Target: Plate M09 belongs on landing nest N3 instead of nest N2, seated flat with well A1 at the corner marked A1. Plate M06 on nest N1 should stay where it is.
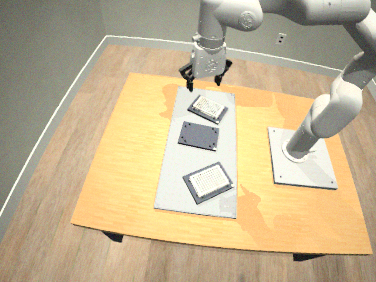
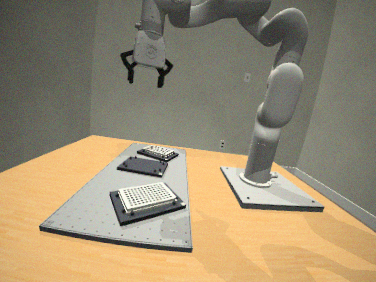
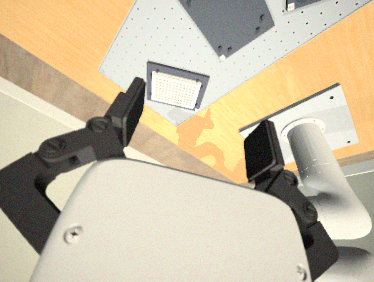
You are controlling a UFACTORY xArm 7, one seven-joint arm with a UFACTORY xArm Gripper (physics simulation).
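Note:
A white well plate (image 1: 208, 106) (image 2: 160, 151) (image 3: 175, 90) sits on the dark far nest (image 1: 218, 119) (image 3: 175, 71). A second white well plate (image 1: 210, 180) (image 2: 147, 196) sits on the dark near nest (image 1: 199, 199) (image 2: 118, 210). Their labels are not readable, so I cannot tell which is M09 or M06. A dark nest (image 1: 199, 135) (image 2: 142, 166) (image 3: 230, 22) between them is empty, with small posts and a pale mark at one corner. My gripper (image 1: 204, 86) (image 2: 145, 84) (image 3: 201, 113) is open and empty, high above the far end of the board.
The grey perforated board (image 1: 170, 190) (image 2: 75, 220) (image 3: 125, 50) carries all three nests and lies on the wooden table (image 1: 115, 150) (image 2: 30, 185). The arm stands on a grey base plate (image 1: 320, 172) (image 2: 290, 200) (image 3: 345, 115) to the right of the board.

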